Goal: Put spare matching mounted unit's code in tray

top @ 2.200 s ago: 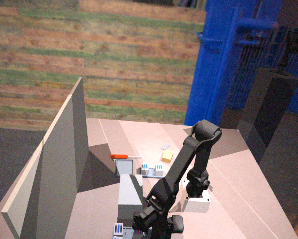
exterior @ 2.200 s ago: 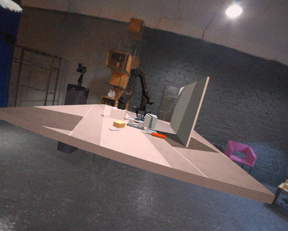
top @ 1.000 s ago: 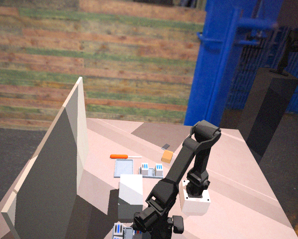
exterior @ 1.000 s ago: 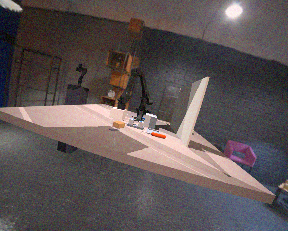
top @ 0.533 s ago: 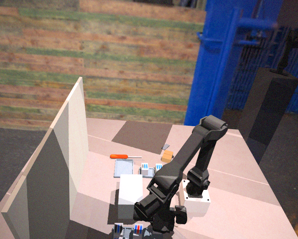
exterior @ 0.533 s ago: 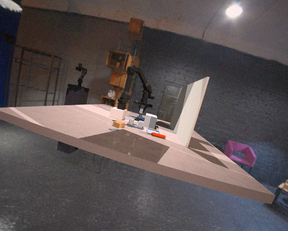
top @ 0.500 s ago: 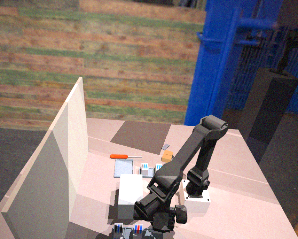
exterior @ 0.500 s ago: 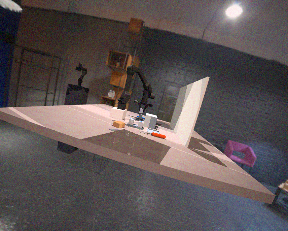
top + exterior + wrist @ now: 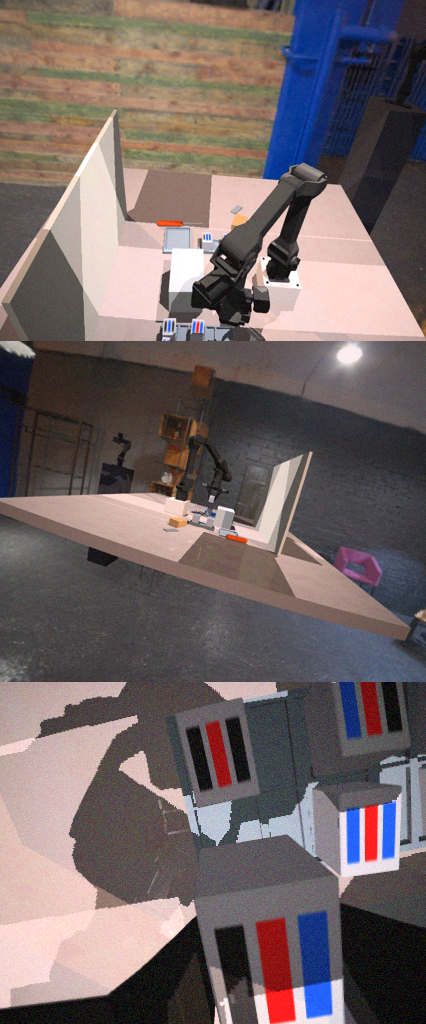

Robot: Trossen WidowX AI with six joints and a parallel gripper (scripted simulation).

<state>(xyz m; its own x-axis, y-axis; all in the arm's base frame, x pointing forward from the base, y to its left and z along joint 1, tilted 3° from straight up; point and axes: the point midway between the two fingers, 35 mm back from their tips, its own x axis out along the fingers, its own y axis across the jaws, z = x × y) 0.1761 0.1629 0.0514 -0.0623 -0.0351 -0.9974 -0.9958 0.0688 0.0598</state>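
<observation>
My gripper tip is now 36 cm to the left of the tray, 15 cm short of it and 11 cm above it. Also, from my gripper tip: tan block 46 cm to the right, 10 cm below, 9 cm behind; then mounted unit 15 cm to the right, 11 cm ahead, 6 cm below; then grey wall panel 36 cm ahead, 15 cm to the right, 11 cm above.
</observation>
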